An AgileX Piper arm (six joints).
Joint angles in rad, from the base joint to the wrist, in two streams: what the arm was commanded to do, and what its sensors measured. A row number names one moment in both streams.
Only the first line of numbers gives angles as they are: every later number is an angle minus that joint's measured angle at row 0.
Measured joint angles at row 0: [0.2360, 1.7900, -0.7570, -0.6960, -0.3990, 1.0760]
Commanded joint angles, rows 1 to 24: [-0.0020, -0.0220, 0.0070, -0.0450, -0.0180, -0.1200]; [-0.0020, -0.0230, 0.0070, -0.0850, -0.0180, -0.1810]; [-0.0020, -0.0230, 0.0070, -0.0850, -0.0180, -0.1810]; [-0.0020, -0.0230, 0.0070, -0.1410, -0.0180, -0.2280]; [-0.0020, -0.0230, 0.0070, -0.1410, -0.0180, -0.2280]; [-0.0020, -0.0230, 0.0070, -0.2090, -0.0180, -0.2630]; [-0.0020, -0.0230, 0.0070, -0.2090, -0.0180, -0.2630]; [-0.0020, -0.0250, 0.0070, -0.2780, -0.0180, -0.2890]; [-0.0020, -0.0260, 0.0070, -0.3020, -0.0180, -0.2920]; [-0.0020, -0.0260, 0.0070, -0.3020, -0.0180, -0.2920]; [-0.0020, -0.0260, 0.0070, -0.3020, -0.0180, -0.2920]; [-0.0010, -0.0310, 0.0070, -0.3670, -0.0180, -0.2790]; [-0.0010, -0.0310, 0.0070, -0.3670, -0.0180, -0.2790]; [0.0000, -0.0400, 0.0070, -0.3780, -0.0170, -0.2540]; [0.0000, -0.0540, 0.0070, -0.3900, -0.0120, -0.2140]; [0.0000, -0.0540, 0.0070, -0.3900, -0.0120, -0.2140]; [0.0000, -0.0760, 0.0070, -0.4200, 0.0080, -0.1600]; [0.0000, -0.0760, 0.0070, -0.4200, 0.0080, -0.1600]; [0.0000, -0.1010, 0.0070, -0.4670, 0.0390, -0.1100]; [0.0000, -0.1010, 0.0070, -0.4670, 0.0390, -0.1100]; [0.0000, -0.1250, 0.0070, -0.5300, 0.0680, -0.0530]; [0.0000, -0.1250, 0.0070, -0.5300, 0.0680, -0.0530]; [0.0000, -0.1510, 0.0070, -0.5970, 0.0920, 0.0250]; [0.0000, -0.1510, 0.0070, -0.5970, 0.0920, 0.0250]
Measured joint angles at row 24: [0.0010, -0.1120, 0.0080, -0.4980, 0.0570, -0.0720]
